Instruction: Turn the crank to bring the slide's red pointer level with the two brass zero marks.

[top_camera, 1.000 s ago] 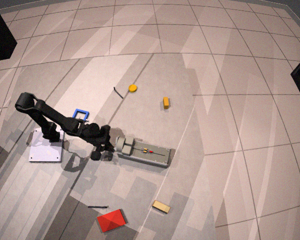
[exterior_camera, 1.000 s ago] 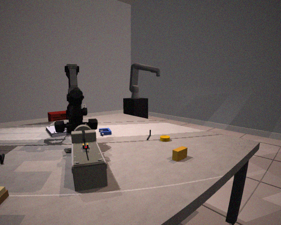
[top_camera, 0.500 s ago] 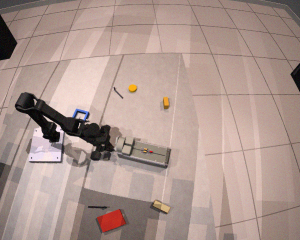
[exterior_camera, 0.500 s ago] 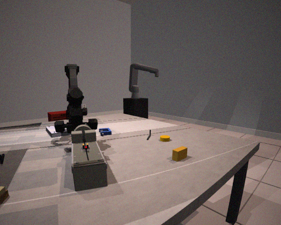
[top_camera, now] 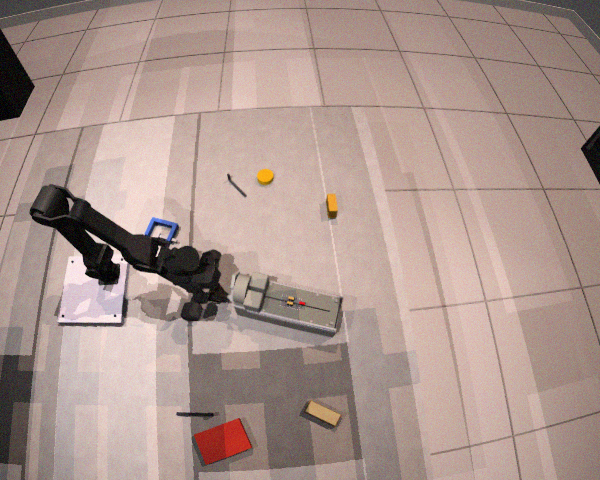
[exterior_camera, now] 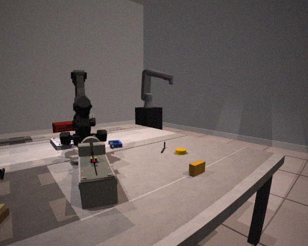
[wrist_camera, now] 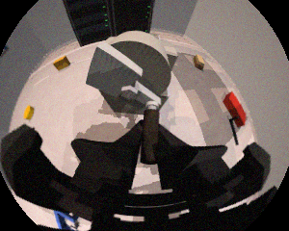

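Right now the dark crank handle is 2 cm behind my gripper tip, 1 cm to the left of it and 3 cm above it. From my gripper tip the other things lie so: blue block 20 cm behind, 24 cm to the left, 4 cm below; red plate 3 cm behind, 36 cm to the right, 3 cm below; red pointer 19 cm ahead, 4 cm to the right, 4 cm above.
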